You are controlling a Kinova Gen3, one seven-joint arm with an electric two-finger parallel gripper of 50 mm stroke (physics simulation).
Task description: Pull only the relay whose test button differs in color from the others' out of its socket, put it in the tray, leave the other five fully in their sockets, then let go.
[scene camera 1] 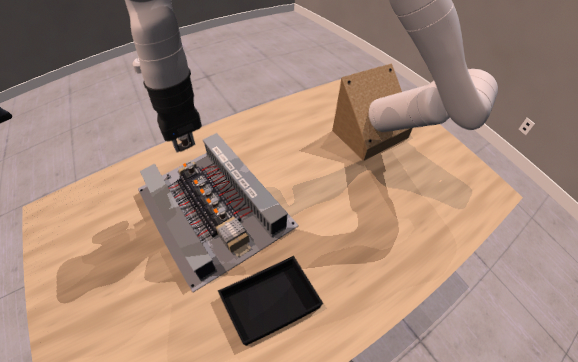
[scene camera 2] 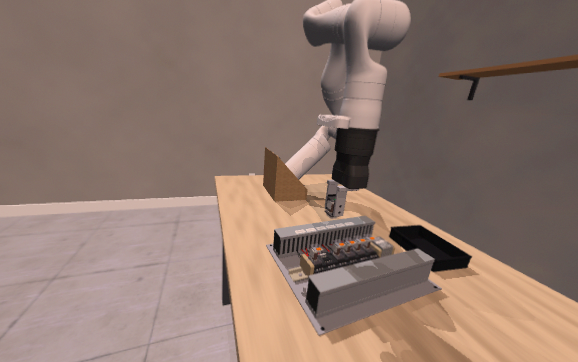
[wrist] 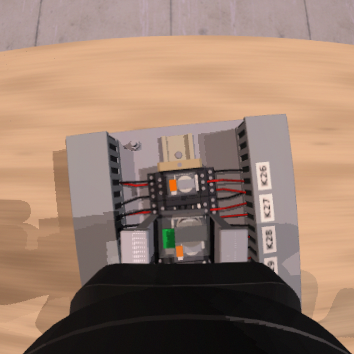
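Pixels of known places: gripper, between the fingertips: [scene camera 1: 184,145] [scene camera 2: 333,212] [wrist: 183,231]; arm's base, origin of its link: [scene camera 1: 381,115] [scene camera 2: 290,172].
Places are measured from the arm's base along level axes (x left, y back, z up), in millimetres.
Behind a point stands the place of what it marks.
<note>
My gripper [scene camera 1: 184,145] @[y -508, x -18, z 59 mm] [scene camera 2: 335,204] @[y -508, x -18, z 59 mm] [wrist: 183,231] @[y -508, x -18, z 59 mm] is shut on the relay with the green test button [wrist: 169,238] @[y -516, x -19, z 91 mm], holding it in the air above the panel. In scene camera 1 the gripper is over the panel's far end. Five relays with orange buttons sit in the socket row; one end relay [scene camera 1: 189,168] @[y -513, x -36, z -30 mm] [scene camera 2: 318,251] @[y -526, x -47, z -26 mm] [wrist: 185,184] @[y -509, x -47, z -24 mm] stands apart from the other four, with a vacant socket between. Part of another orange-button relay [wrist: 180,251] @[y -506, x 15, z -23 mm] shows below the held one in the wrist view. The black tray [scene camera 1: 270,302] @[y -451, x 304, z -89 mm] [scene camera 2: 452,262] @[y -532, x 308, z -70 mm] is empty, beside the panel's near end in scene camera 1.
Grey wire ducts [scene camera 1: 245,187] @[y -409, x 68, z -30 mm] [scene camera 2: 372,277] [wrist: 270,150] @[y -432, x -89, z -29 mm] flank the row and stand up from the panel. Red and black wires run from sockets to ducts. A terminal block [scene camera 1: 232,232] @[y -469, x 153, z -45 mm] sits at the row's tray end. A wooden wedge block [scene camera 1: 367,105] @[y -40, x -22, z 27 mm] [scene camera 2: 285,182] @[y -93, x -40, z -13 mm] stands by the arm.
</note>
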